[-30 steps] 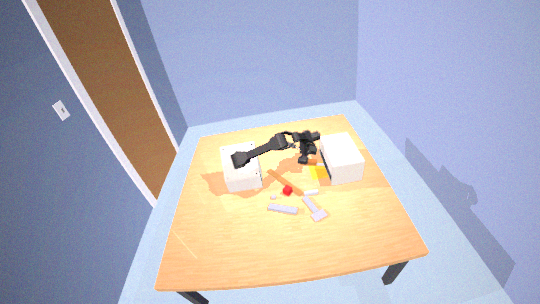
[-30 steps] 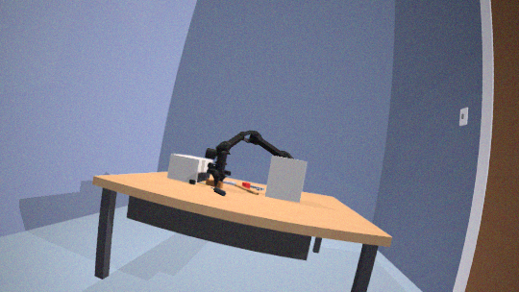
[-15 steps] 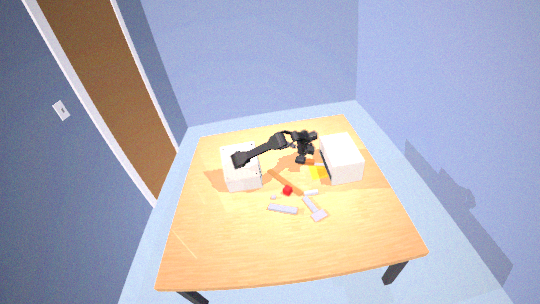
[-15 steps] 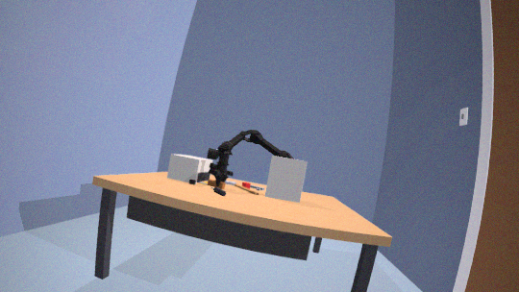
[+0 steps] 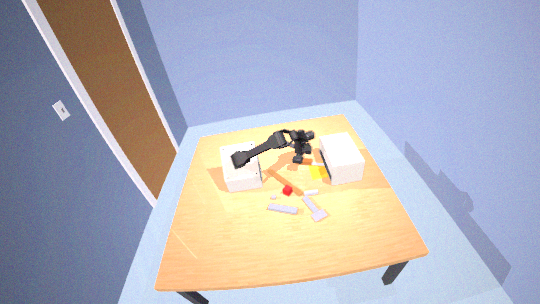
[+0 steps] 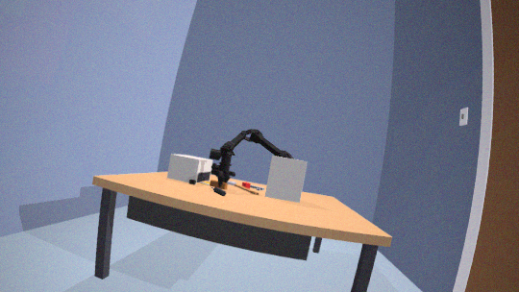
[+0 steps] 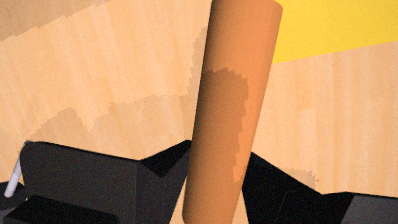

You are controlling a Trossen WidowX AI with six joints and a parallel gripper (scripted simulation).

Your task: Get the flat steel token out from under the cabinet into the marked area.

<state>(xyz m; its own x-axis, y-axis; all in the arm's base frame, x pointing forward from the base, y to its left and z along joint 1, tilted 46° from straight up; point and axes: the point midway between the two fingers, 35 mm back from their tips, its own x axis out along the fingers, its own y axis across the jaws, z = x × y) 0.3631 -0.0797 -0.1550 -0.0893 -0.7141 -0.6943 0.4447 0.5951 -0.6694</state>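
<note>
Now: the wooden stick 14 cm behind my gripper tip and 13 cm to the right of it. Also, from my gripper tip: grey bar: 20 cm behind, 34 cm to the right; then red cube: 14 cm behind, 22 cm to the right, 1 cm above; then black-handled tool: 18 cm to the left.
</note>
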